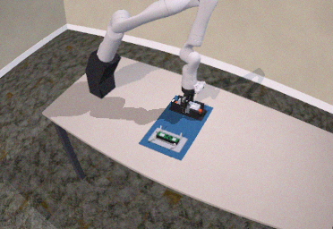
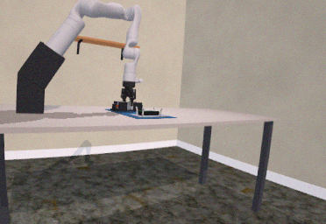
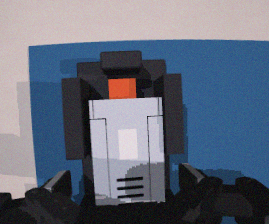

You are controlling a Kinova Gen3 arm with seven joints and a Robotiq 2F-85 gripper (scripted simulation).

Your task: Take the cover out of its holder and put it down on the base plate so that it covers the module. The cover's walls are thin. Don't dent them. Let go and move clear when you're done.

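Right now the light grey cover is right at my hand.
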